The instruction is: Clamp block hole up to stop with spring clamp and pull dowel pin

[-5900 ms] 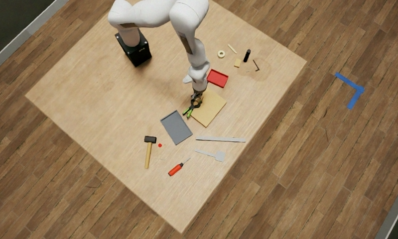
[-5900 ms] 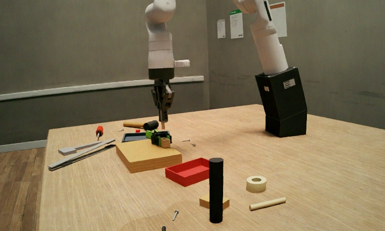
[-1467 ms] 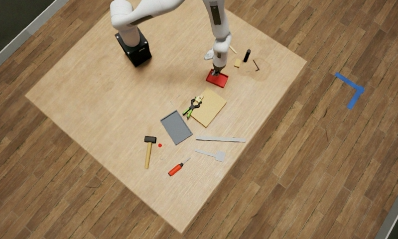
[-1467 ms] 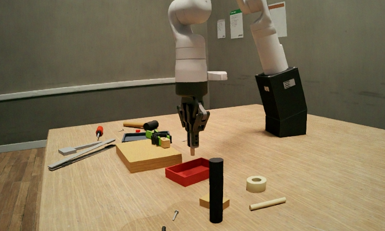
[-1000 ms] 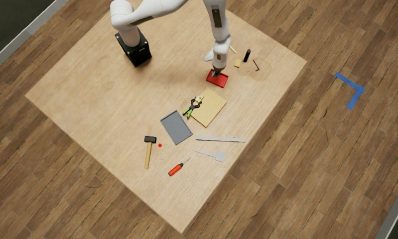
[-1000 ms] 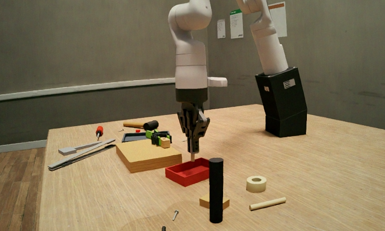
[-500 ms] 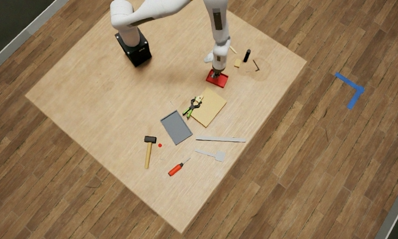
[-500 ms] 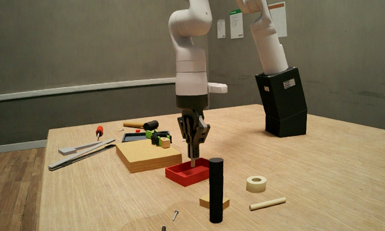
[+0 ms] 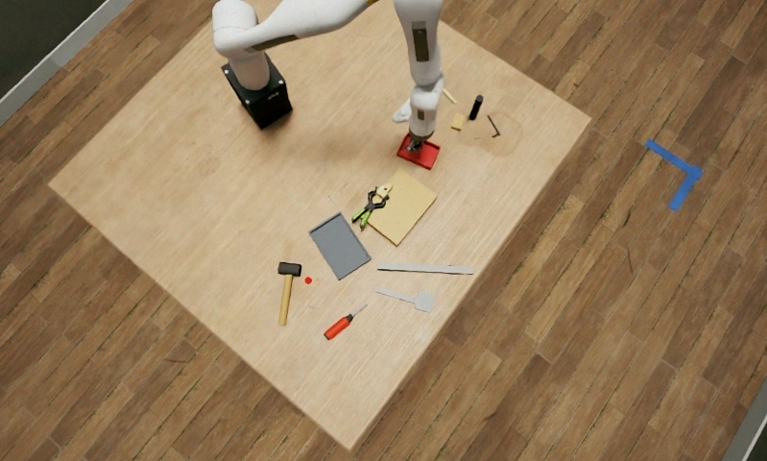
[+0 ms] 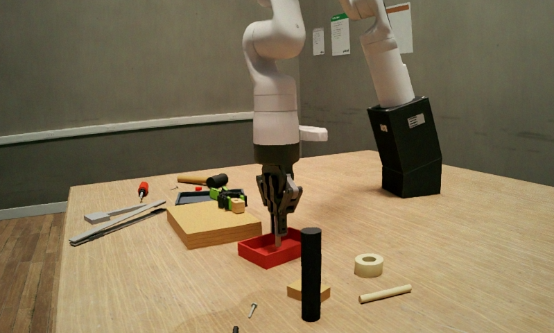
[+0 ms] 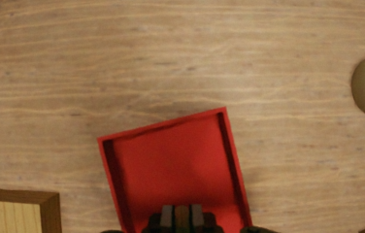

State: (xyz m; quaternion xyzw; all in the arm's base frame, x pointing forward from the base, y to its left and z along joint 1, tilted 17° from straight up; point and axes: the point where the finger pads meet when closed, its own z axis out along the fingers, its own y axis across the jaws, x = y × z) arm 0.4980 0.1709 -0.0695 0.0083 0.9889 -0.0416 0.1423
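The red tray is 50 mm below my hand. The rest, counted from my hand: wooden block: 180 mm to the right, 10 mm below; tape ring: 150 mm to the left, 70 mm behind, 40 mm below; dowel pin: 20 mm below.
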